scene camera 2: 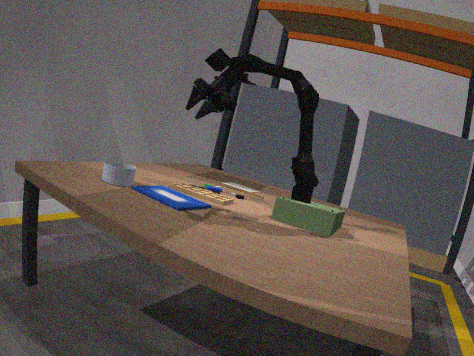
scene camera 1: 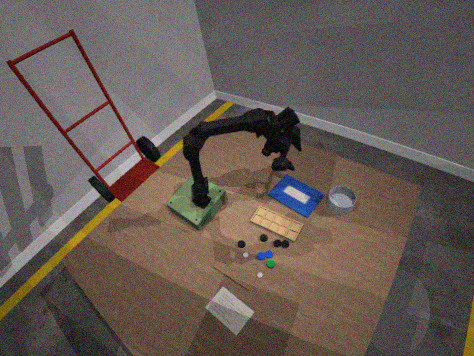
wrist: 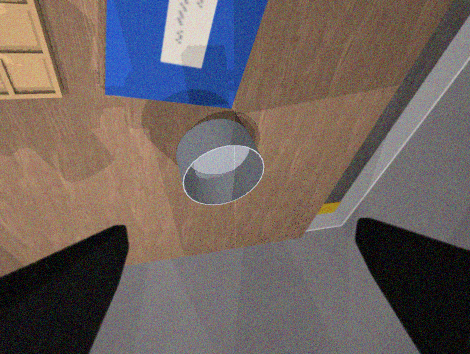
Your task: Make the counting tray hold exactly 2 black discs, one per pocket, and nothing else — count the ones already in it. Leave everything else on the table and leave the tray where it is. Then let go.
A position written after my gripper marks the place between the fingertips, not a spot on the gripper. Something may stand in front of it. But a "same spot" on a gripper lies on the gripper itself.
Scene:
my gripper: scene camera 2; scene camera 1 297, 160; wrist
same spot on my gripper: (wrist: 66, 295) = (scene camera 2: 205, 111)

